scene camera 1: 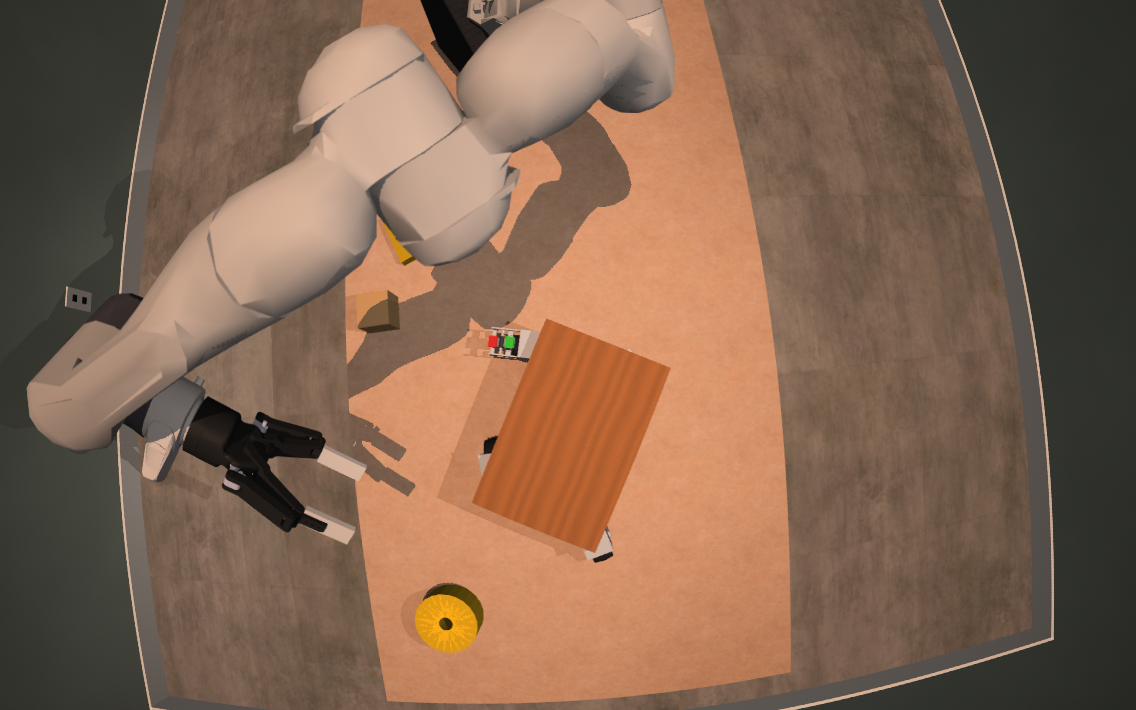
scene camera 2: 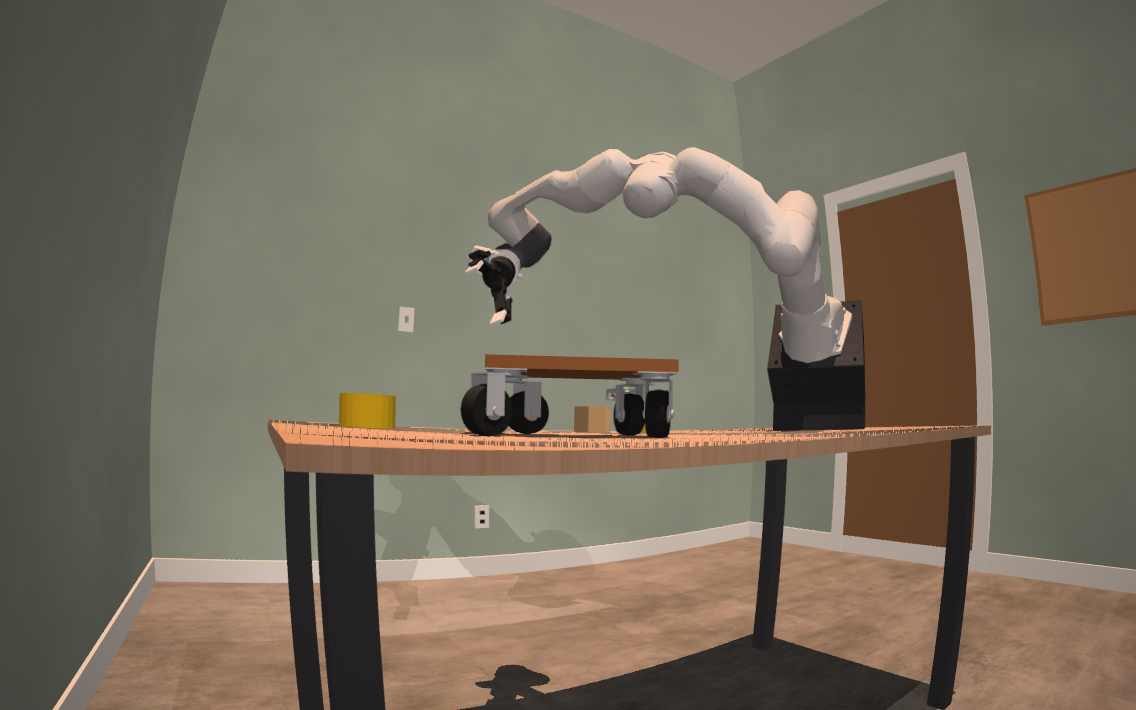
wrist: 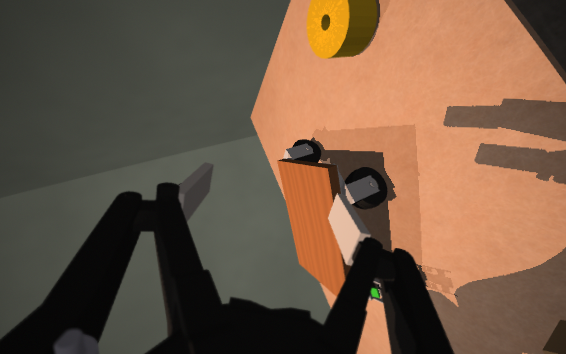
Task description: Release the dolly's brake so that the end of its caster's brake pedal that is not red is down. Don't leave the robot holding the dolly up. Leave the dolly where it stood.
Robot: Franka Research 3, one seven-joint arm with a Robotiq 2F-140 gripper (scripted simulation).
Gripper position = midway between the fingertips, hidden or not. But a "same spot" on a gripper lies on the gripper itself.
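The gripper is visible in the wrist view (273, 192), and scene camera 1 and scene camera 2 show it as well. A spot on the gripper (scene camera 1: 296, 449) is the same spot as (scene camera 2: 500, 300).
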